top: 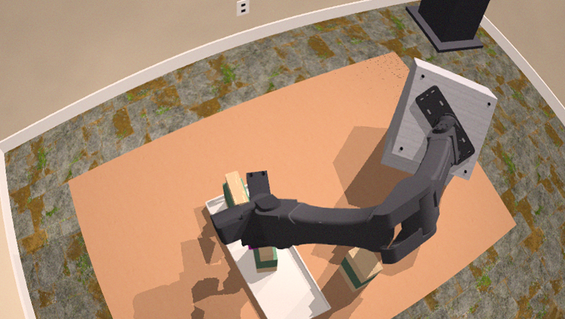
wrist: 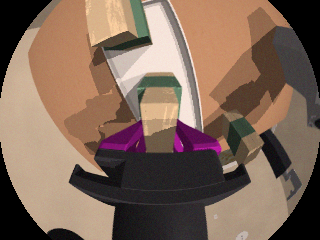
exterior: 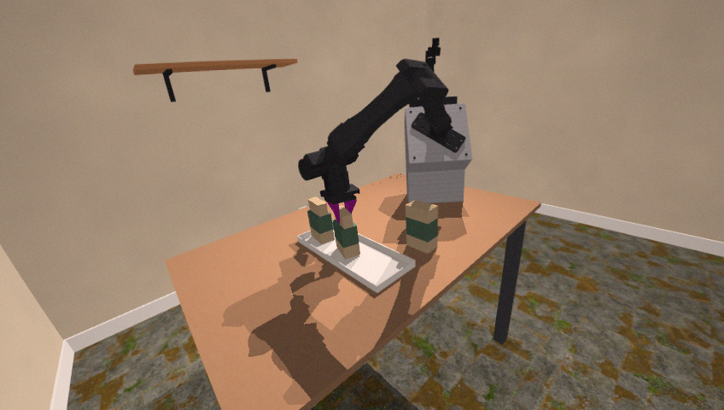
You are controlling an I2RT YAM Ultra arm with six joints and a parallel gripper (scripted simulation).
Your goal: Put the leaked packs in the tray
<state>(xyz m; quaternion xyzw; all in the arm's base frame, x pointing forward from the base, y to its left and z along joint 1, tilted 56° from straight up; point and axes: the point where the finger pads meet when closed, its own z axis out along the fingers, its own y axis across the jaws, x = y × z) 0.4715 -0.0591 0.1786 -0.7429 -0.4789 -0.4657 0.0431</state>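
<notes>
My hand is 1 cm past the white tray and 11 cm above it.
</notes>
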